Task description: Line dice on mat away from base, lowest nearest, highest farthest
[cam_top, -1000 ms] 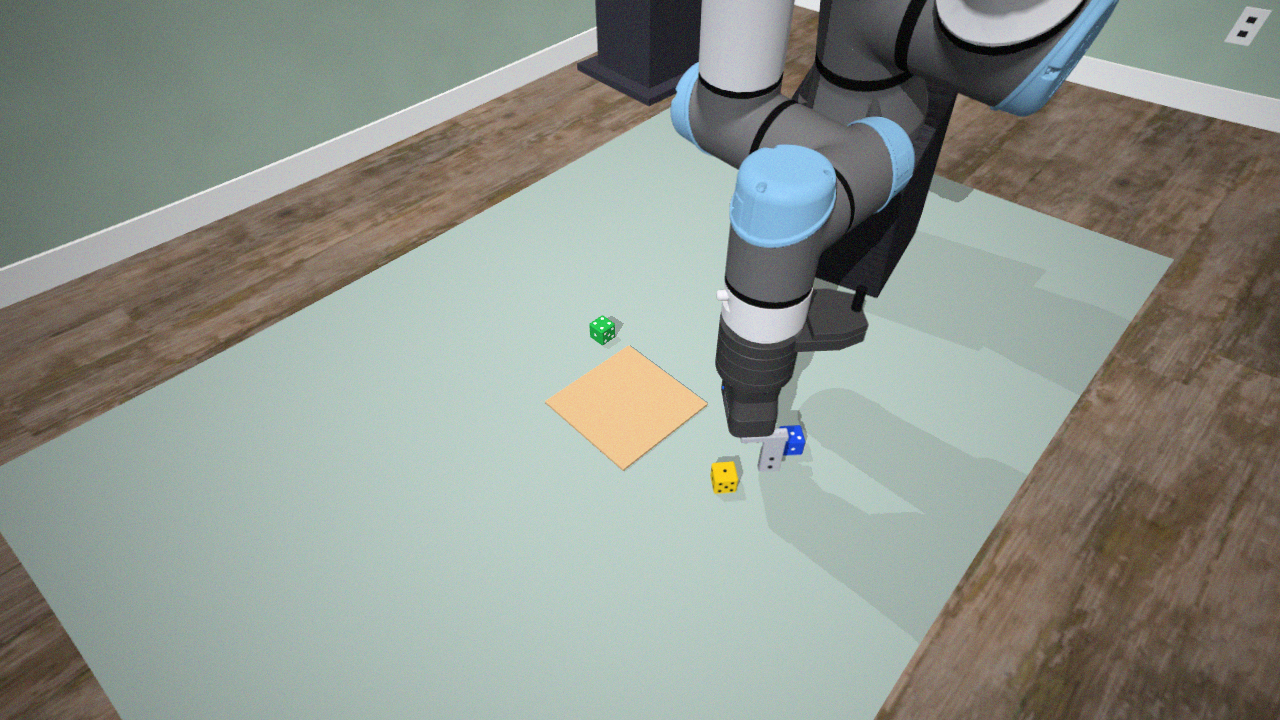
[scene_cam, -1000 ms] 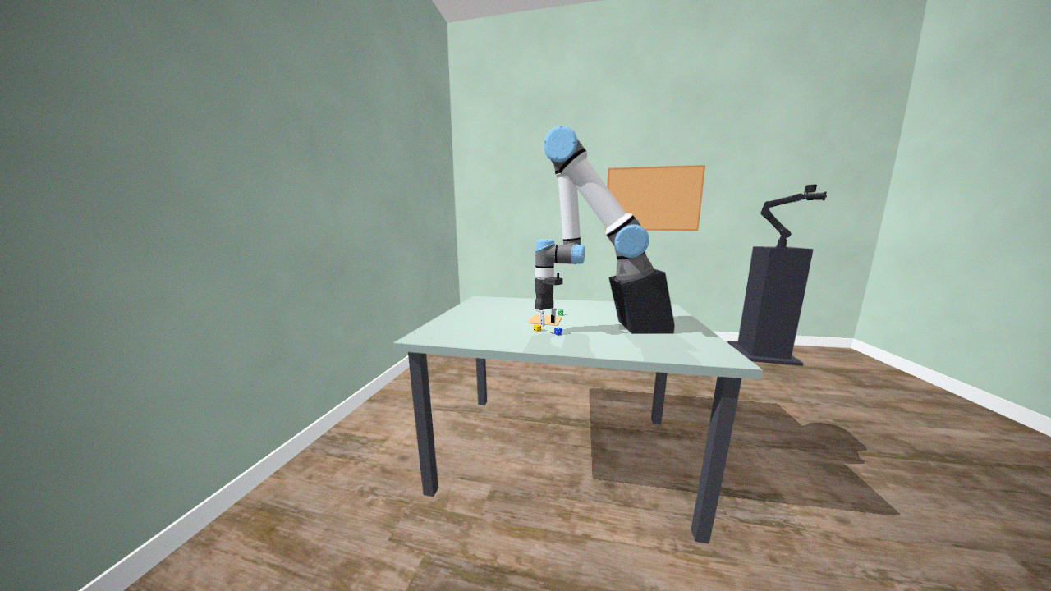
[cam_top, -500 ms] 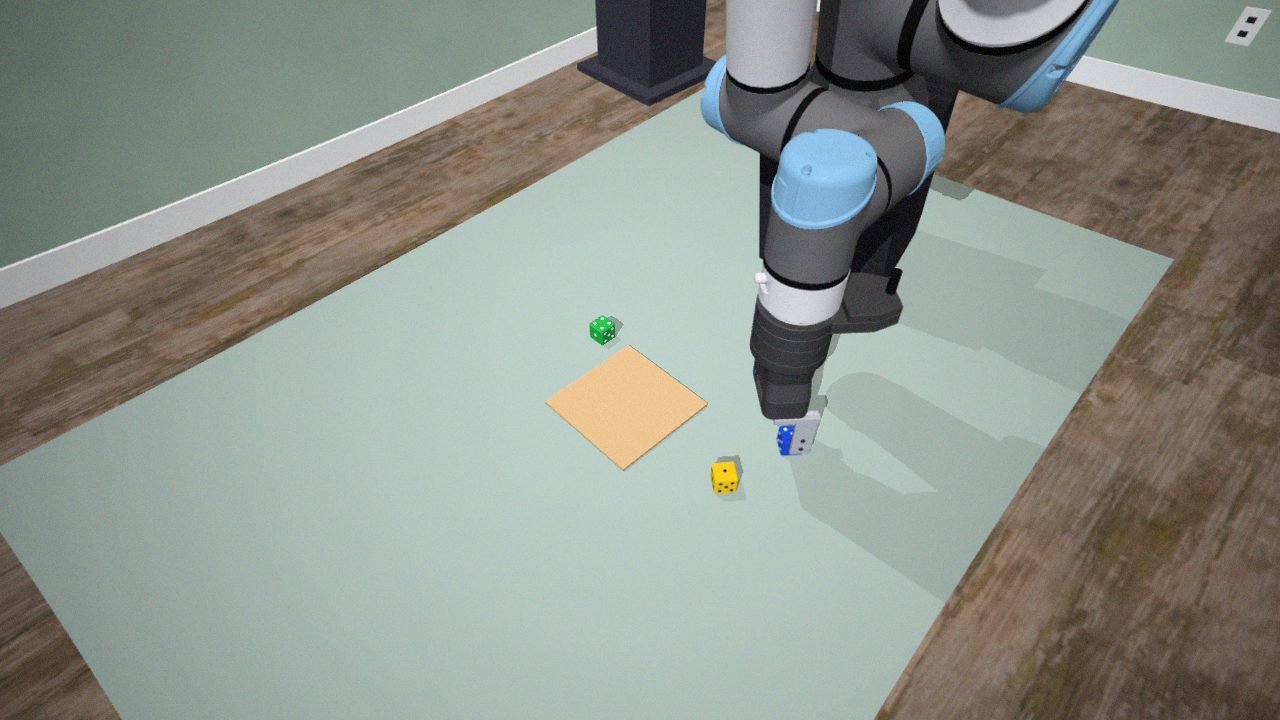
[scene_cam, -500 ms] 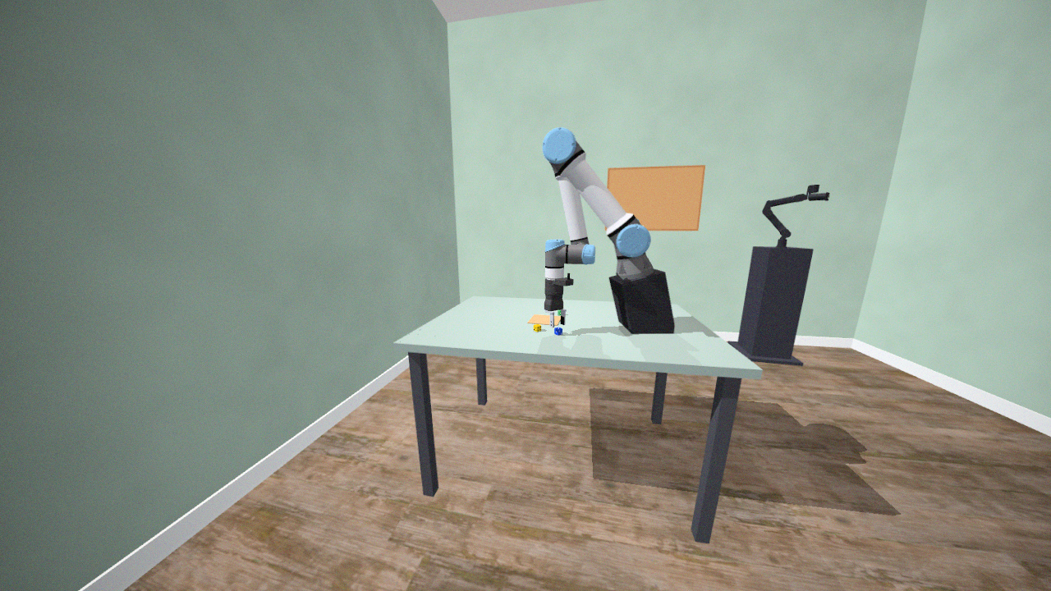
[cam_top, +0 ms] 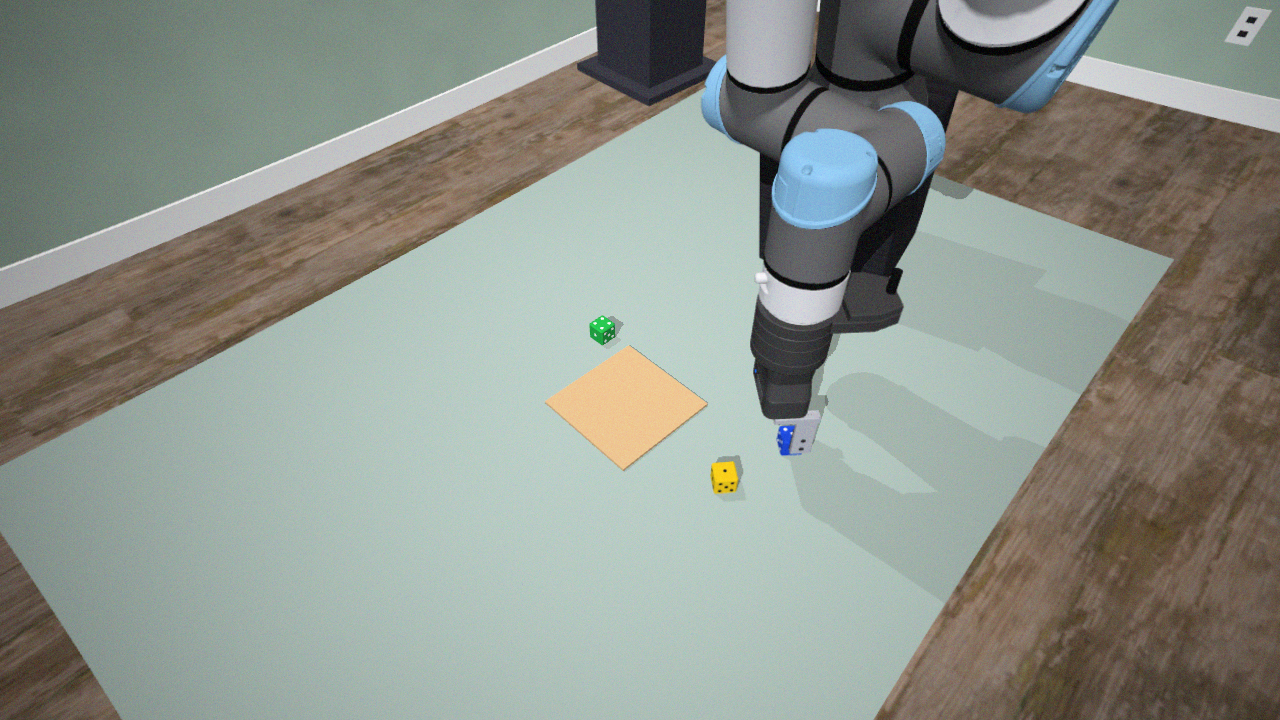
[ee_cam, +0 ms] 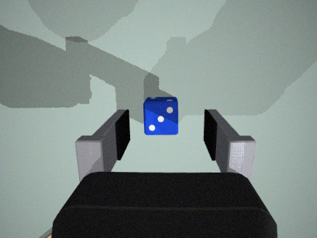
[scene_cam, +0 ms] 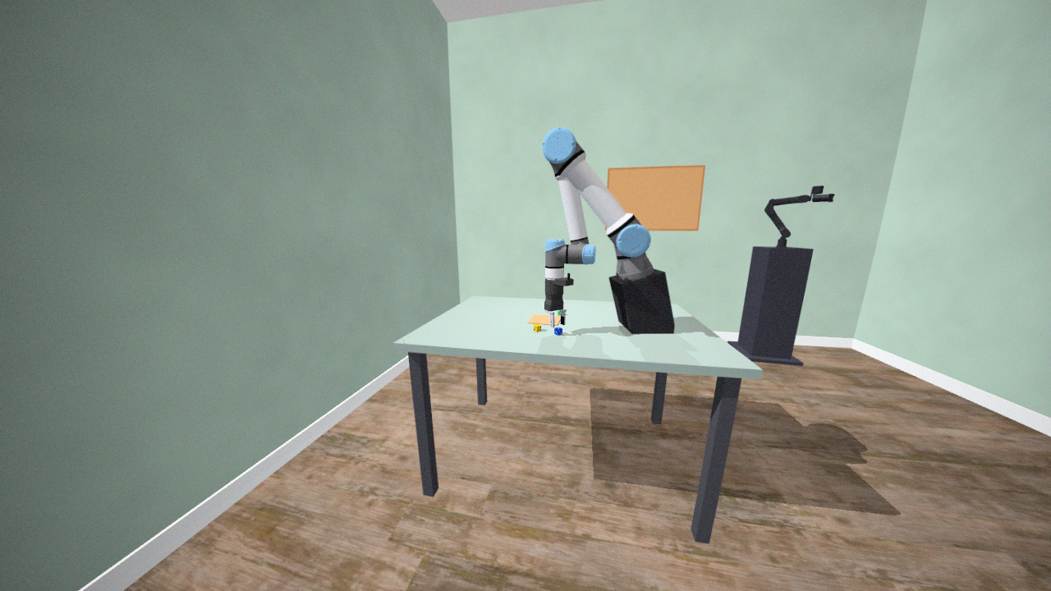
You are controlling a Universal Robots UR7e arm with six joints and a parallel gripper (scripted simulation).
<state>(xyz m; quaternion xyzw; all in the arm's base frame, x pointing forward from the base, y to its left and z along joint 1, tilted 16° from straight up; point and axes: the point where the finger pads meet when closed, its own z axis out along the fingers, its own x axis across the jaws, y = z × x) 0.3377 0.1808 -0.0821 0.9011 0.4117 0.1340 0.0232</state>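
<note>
My hand is 40 mm above the blue die. From my hand the other things lie so: yellow die 90 mm ahead, 40 mm below, 20 mm to the right; then green die 290 mm to the right, 40 mm below, 30 mm ahead; then orange mat 180 mm to the right, 90 mm ahead, 50 mm below.
</note>
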